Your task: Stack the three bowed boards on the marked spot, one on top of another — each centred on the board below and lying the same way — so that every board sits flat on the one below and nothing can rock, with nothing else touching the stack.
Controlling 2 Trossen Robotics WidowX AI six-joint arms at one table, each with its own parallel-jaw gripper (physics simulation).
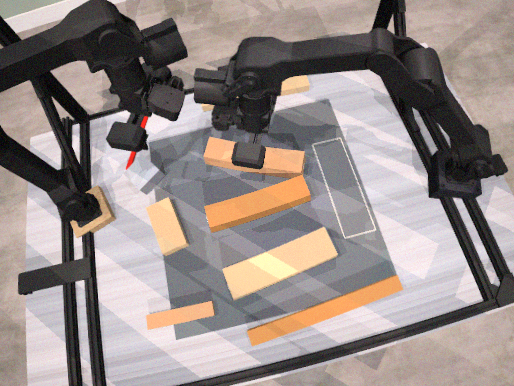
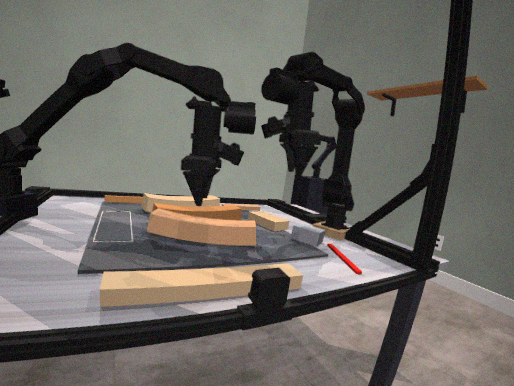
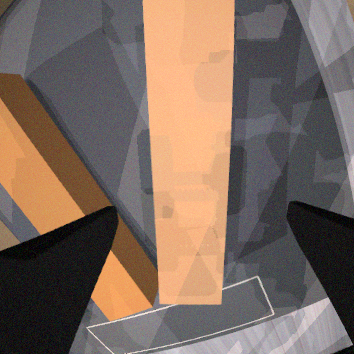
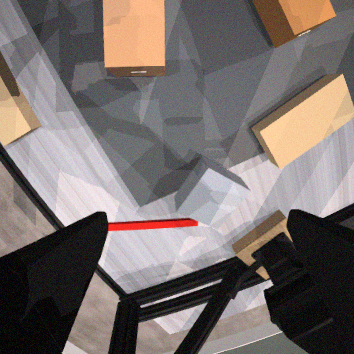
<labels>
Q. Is my left gripper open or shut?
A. Open.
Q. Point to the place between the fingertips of my left gripper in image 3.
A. At 202,212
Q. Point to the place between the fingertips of my right gripper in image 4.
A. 198,219
</labels>
